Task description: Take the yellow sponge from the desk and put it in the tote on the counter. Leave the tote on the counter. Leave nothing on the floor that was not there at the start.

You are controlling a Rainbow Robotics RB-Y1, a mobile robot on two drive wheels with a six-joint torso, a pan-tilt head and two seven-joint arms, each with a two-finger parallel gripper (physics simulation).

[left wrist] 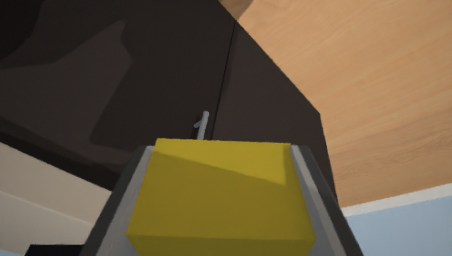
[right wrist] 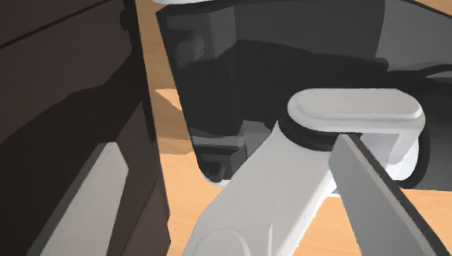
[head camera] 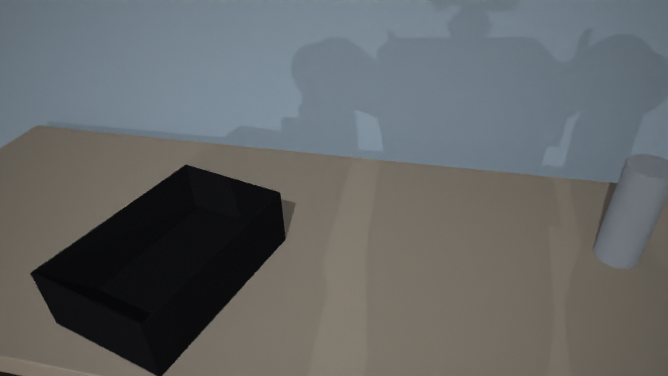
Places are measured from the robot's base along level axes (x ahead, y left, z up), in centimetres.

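Where they show: left gripper, between the fingertips: (left wrist: 222, 159); right gripper, between the fingertips: (right wrist: 228, 152).
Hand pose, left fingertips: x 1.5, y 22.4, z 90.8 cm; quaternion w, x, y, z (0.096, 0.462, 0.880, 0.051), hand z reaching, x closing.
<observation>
After its pixels a point has its place.
The black tote (head camera: 215, 280) {x 35.2, y 19.7, z 97.0 cm} stands on the counter (head camera: 425, 280) {x 41.5, y -10.8, z 91.0 cm} at the left in the head view, open at the top, with no object visible inside. A corner of something black, likely the tote, shows at the lower left of the left wrist view. My left gripper (left wrist: 222, 159) {x 1.5, y 22.4, z 90.8 cm} is shut on the yellow sponge (left wrist: 222, 200) {x 0.3, y 21.9, z 93.4 cm}, whose two sides touch the fingers. Dark cabinet fronts show beyond the sponge. My right gripper (right wrist: 228, 152) {x -12.8, y -24.1, z 53.9 cm} is open, with its fingers wide apart and nothing between them, beside the cabinet. Neither gripper shows in the head view.
A grey-white cylinder (head camera: 632, 215) {x 45.1, y -40.2, z 101.2 cm} stands on the counter at the right. Dark cabinet doors (left wrist: 170, 75) {x 23.7, y 20.5, z 61.9 cm} with a metal handle (left wrist: 203, 125) {x 22.1, y 28.9, z 70.9 cm} are below the countertop. The robot's own base (right wrist: 310, 70) {x -22.0, y -9.6, z 16.9 cm} and wood floor (right wrist: 182, 210) {x 34.0, y 83.8, z 0.0 cm} show in the right wrist view. A blue wall (head camera: 150, 65) {x 92.9, y 47.1, z 106.9 cm} stands behind the counter.
</observation>
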